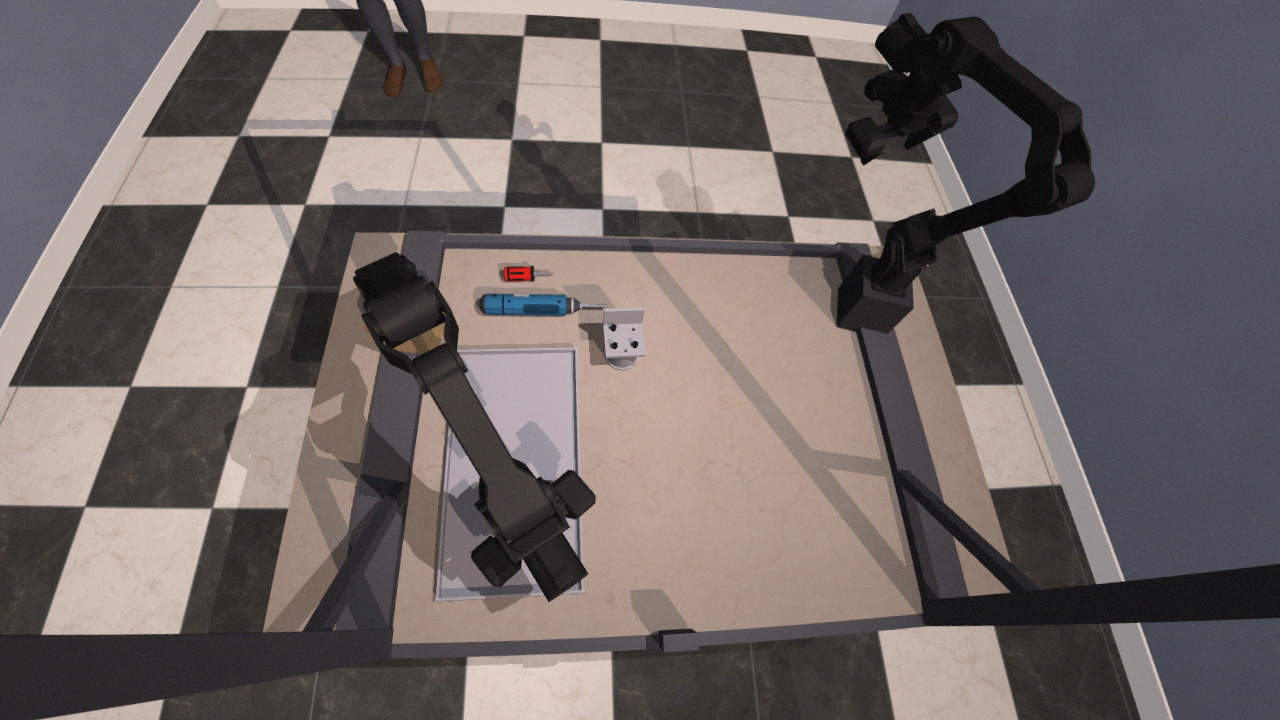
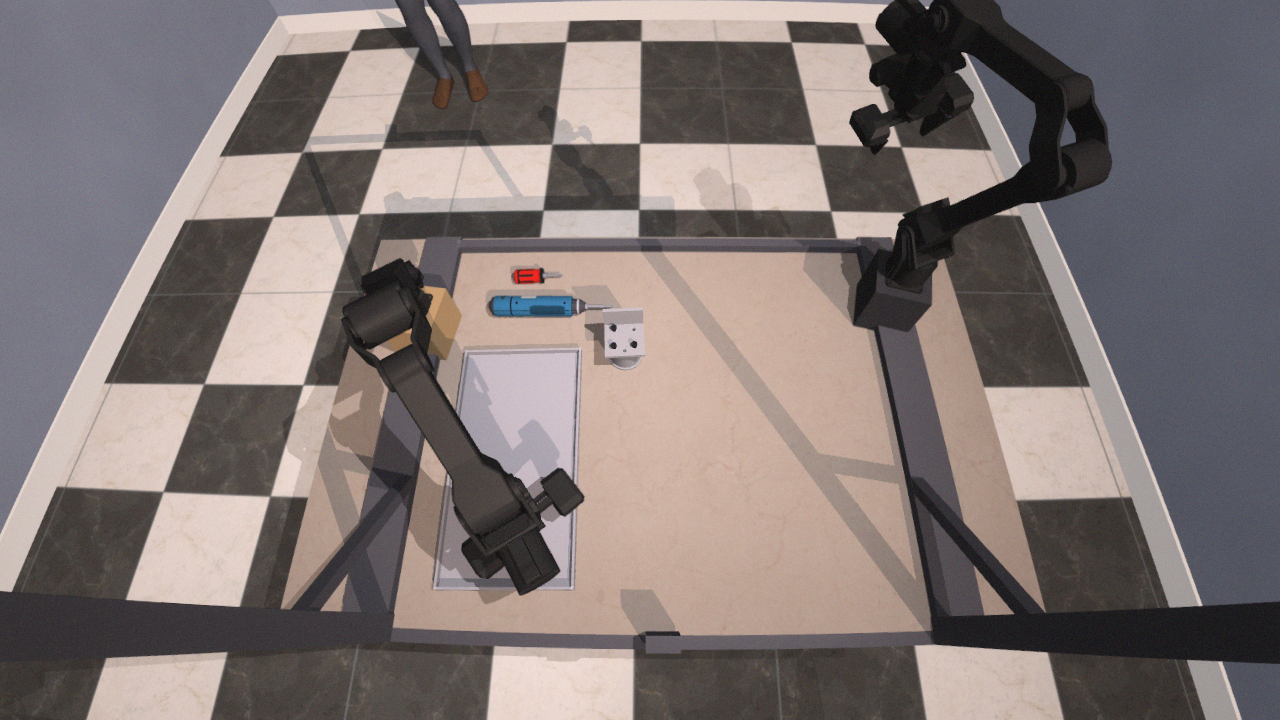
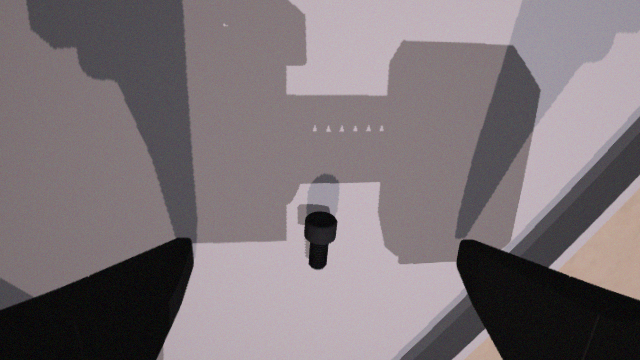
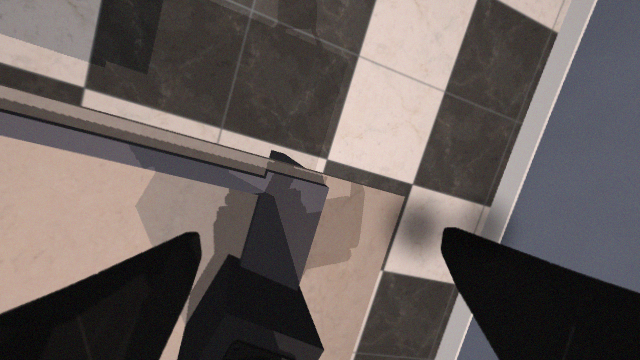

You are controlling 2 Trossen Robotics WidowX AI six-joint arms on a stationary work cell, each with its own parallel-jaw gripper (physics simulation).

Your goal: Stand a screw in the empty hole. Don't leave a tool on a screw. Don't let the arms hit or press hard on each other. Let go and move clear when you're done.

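Places are measured from the left arm's base along level axes (x left, y back, z up), in centimetres.
Pixels of known places: left gripper, fingertip midpoint: (image 3: 328, 252); right gripper, fingertip midpoint: (image 1: 884, 155) (image 2: 897, 143) (image 4: 323, 240); right arm's base, origin of the base link: (image 1: 888, 280) (image 2: 904, 275).
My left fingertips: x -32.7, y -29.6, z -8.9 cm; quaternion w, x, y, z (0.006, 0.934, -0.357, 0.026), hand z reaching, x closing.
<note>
Behind a point stands the place of what it marks.
A black socket-head screw (image 3: 320, 231) {x -32.2, y -28.5, z -8.1 cm} appears to stand head up on the pale tray (image 1: 514, 380) {x -7.1, y -20.2, z -9.2 cm} (image 2: 528, 376) {x -6.2, y -21.6, z -9.2 cm}. My left gripper (image 1: 534, 528) {x -32.7, y -29.6, z -8.9 cm} (image 2: 522, 523) {x -32.7, y -29.6, z -8.9 cm} (image 3: 328, 252) {x -32.7, y -29.6, z -8.9 cm} is open above the tray, with the screw showing between its fingertips and untouched. A light grey bracket (image 1: 623, 338) {x 0.9, y -38.6, z -3.0 cm} (image 2: 623, 338) {x 0.9, y -38.6, z -3.0 cm} stands beyond the tray's upper right corner, with three dark screw heads on its face and a small, seemingly empty hole at its upper right. My right gripper (image 1: 902, 128) (image 2: 911, 112) (image 4: 323, 240) {x 35.9, y -81.8, z 16.0 cm} is open and empty, raised beyond the table's far right corner.
A blue power screwdriver (image 1: 526, 305) {x 6.8, y -19.9, z -5.9 cm} (image 2: 534, 306) {x 6.9, y -20.2, z -5.9 cm} lies above the tray, its bit pointing at the bracket. A small red screwdriver (image 1: 519, 274) {x 14.3, y -17.0, z -7.0 cm} (image 2: 528, 275) {x 14.5, y -16.9, z -6.9 cm} lies beyond it. A tan block (image 2: 440, 322) {x -0.8, y -5.0, z -2.5 cm} is beside the left arm's base. Dark frame rails edge the table.
</note>
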